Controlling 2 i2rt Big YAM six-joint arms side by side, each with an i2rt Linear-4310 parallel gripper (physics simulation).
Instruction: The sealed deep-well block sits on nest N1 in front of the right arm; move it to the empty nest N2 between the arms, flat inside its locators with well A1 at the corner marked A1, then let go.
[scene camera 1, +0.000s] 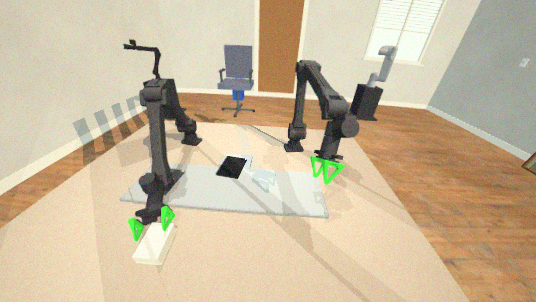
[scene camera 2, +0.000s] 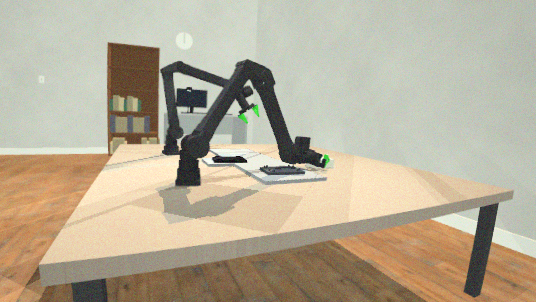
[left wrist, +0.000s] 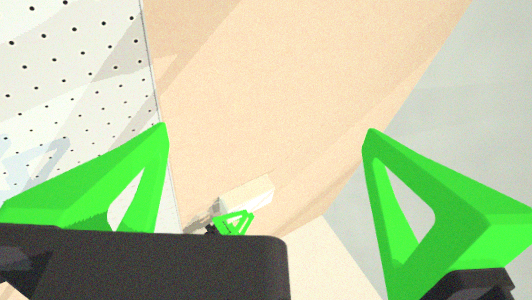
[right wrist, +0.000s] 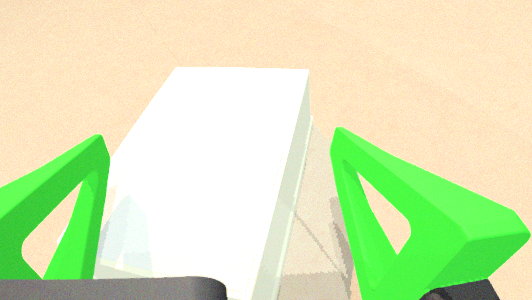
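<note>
The white sealed block (scene camera 1: 154, 246) (left wrist: 249, 194) (right wrist: 215, 165) lies flat on the bare table, off the perforated board. Nest N1 (scene camera 1: 174, 179) (scene camera 2: 282, 170), a dark frame on the board, is partly hidden behind the right arm in scene camera 1. Nest N2 (scene camera 1: 232, 166) (scene camera 2: 230, 159), also dark, holds no block. My right gripper (scene camera 1: 151, 233) (scene camera 2: 326, 160) (right wrist: 221, 142) is open at the block's near end; in its wrist view the block shows between the fingers, closer to the picture-left one. My left gripper (scene camera 1: 322, 179) (scene camera 2: 251, 120) (left wrist: 267, 135) is open and empty, raised near the board's end. The A1 marks cannot be read.
The light perforated board (scene camera 1: 280, 200) (scene camera 2: 312, 177) (left wrist: 50, 75) lies on the wooden table (scene camera 1: 350, 250) (scene camera 2: 200, 240). Its long edge runs between the block and the nests. The right arm reaches over N1's end of the board.
</note>
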